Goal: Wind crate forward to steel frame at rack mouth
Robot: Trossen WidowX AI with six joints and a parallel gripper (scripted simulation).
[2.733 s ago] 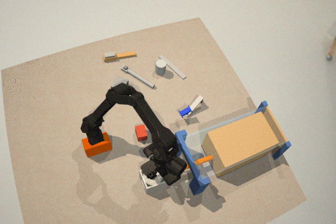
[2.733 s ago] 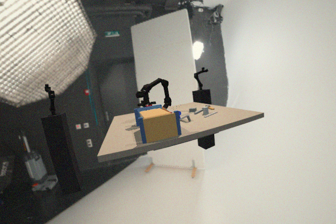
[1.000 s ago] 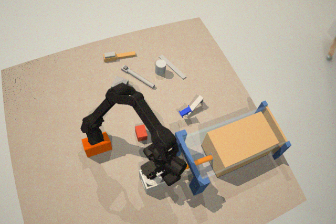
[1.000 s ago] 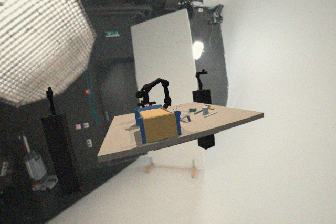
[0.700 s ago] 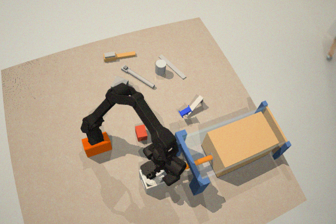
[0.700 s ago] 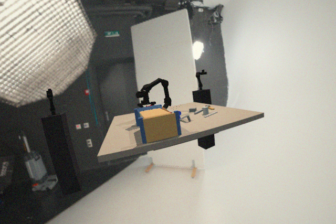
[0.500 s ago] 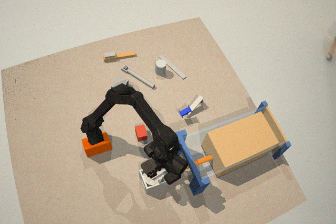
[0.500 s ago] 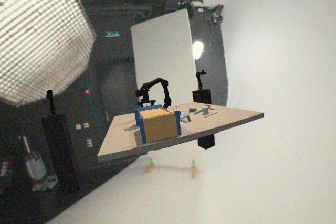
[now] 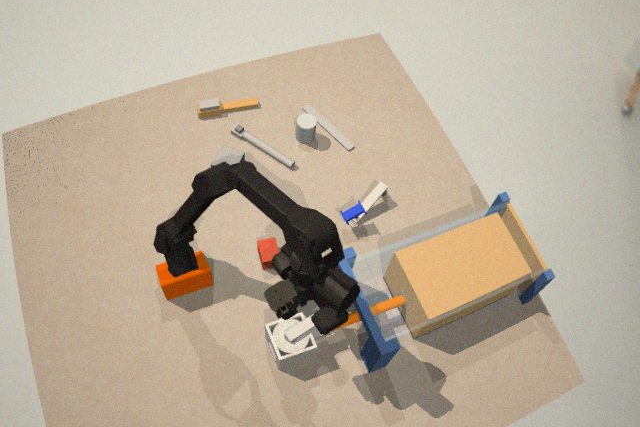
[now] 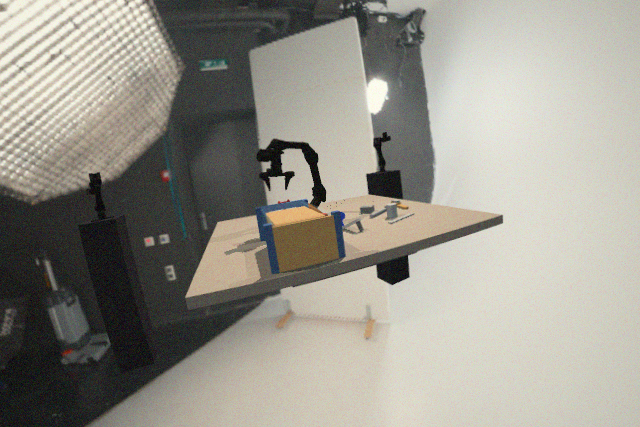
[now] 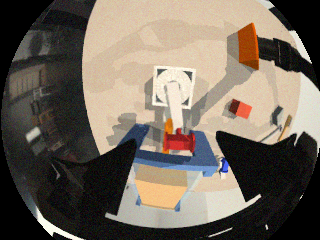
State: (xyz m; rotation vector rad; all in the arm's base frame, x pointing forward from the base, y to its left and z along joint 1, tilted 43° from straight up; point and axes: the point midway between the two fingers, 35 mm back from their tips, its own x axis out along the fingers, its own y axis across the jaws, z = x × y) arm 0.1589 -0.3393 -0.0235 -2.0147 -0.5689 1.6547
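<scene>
Now: the red knob 6 cm ahead of my gripper tip and 8 cm below it. From my gripper tip the other things lie so: hand winch: 6 cm behind, 1 cm to the right, 19 cm below; blue steel frame: 11 cm ahead, 3 cm to the right, 11 cm below; red-knobbed winch handle: 2 cm ahead, 11 cm below.
</scene>
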